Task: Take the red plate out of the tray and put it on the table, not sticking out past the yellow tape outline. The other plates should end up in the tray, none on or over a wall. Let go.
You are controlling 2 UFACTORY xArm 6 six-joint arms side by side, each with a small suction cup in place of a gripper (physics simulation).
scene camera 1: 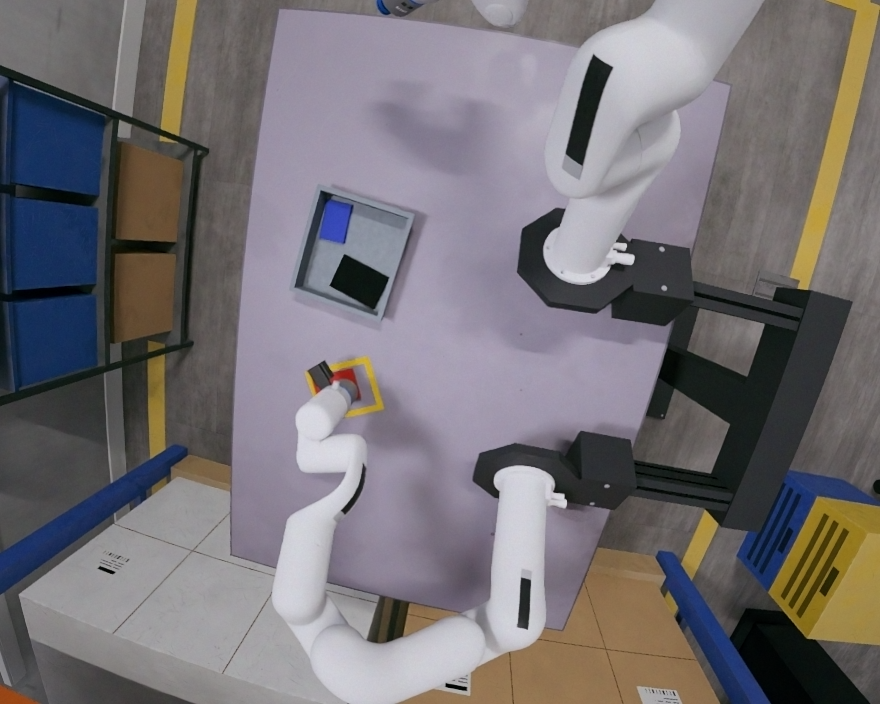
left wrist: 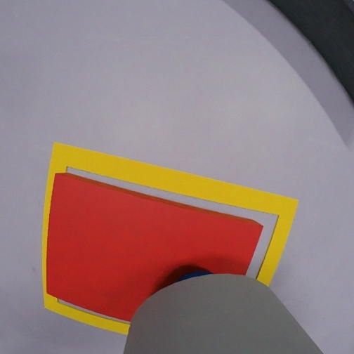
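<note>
The red plate is level inside the yellow tape outline; in the left wrist view its left edge overlaps the tape band, and its near right corner is hidden. I cannot tell if it touches the table. My left gripper has its blue cup on the plate's top and is shut on it. My right gripper is at the top edge of scene camera 1, far from the tray, with no plate on its cup. The grey tray holds a blue plate and a black plate, both inside its walls.
The tray stands above the outline in scene camera 1, with a gap of table between them. A dark curved wall crosses the upper right corner of the left wrist view. The two arm bases stand at the table's right side.
</note>
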